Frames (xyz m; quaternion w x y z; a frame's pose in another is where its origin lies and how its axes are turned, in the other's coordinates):
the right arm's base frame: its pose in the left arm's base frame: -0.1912 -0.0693 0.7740 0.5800 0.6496 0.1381 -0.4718
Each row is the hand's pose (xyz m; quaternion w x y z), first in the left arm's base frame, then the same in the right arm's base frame.
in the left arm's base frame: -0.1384 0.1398 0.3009 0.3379 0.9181 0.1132 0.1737
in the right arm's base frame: 0.3161 -0.3169 -0.2645 0.7260 0.2356 0.5650 0.3134
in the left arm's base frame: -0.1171 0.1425 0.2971 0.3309 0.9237 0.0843 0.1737
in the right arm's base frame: 0.3291 -0.3046 -0.2770 0.7216 0.2570 0.5518 0.3297
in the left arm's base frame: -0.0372 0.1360 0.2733 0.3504 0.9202 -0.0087 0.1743
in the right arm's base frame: 0.3912 -0.2595 -0.3102 0.7175 0.2861 0.4939 0.3991
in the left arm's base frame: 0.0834 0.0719 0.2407 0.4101 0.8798 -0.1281 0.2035
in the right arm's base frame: 0.5022 -0.1736 -0.3120 0.6956 0.2762 0.4163 0.5162
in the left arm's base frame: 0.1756 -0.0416 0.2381 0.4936 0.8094 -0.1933 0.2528
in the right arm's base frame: 0.5936 -0.0754 -0.2538 0.6661 0.2051 0.3658 0.6168
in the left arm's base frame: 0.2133 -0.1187 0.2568 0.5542 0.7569 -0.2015 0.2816
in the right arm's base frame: 0.6270 -0.0141 -0.2005 0.6524 0.1352 0.3466 0.6602
